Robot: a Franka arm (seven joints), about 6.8 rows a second.
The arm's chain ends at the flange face. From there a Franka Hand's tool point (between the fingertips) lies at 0.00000 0.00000 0.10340 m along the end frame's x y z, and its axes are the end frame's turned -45 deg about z.
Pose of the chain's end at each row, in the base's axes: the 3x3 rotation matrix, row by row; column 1 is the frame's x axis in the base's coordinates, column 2 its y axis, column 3 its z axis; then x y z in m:
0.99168 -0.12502 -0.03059; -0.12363 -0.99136 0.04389; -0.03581 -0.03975 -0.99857; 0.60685 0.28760 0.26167
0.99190 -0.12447 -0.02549; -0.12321 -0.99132 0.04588; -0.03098 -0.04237 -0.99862; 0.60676 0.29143 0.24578
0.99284 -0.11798 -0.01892; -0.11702 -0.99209 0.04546; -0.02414 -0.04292 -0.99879; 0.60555 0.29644 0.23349
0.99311 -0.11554 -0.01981; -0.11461 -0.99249 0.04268; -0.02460 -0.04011 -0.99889; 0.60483 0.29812 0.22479
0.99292 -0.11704 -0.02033; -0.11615 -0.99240 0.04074; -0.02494 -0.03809 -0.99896; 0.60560 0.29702 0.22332
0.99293 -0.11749 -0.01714; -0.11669 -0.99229 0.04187; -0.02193 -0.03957 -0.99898; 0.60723 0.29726 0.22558
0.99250 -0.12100 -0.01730; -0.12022 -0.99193 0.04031; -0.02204 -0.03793 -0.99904; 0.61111 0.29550 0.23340
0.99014 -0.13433 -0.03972; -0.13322 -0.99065 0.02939; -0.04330 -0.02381 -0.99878; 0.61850 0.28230 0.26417
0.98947 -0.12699 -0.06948; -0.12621 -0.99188 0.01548; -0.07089 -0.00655 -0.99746; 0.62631 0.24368 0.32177
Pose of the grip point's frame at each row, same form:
0.78963 0.61282 -0.03059; 0.61358 -0.78842 0.04389; 0.00279 -0.05343 -0.99857; 0.60369 0.29214 0.15842
0.78939 0.61337 -0.02549; 0.61385 -0.78809 0.04588; 0.00805 -0.05187 -0.99862; 0.60412 0.29617 0.14252
0.78547 0.61862 -0.01892; 0.61877 -0.78426 0.04546; 0.01328 -0.04742 -0.99879; 0.60359 0.30114 0.13022
0.78393 0.62054 -0.01981; 0.62075 -0.78284 0.04268; 0.01097 -0.04576 -0.99889; 0.60278 0.30253 0.12150
0.78486 0.61934 -0.02033; 0.61960 -0.78386 0.04074; 0.00930 -0.04457 -0.99896; 0.60350 0.30123 0.12003
0.78519 0.61903 -0.01714; 0.61914 -0.78417 0.04187; 0.01247 -0.04349 -0.99898; 0.60546 0.30159 0.12229
0.78736 0.61624 -0.01730; 0.61639 -0.78641 0.04031; 0.01124 -0.04241 -0.99904; 0.60932 0.29967 0.13010
0.79512 0.60515 -0.03972; 0.60629 -0.79470 0.02939; -0.01378 -0.04745 -0.99878; 0.61439 0.28534 0.16090
0.78946 0.60987 -0.06948; 0.61212 -0.79061 0.01548; -0.04550 -0.05476 -0.99746; 0.61913 0.24528 0.21863

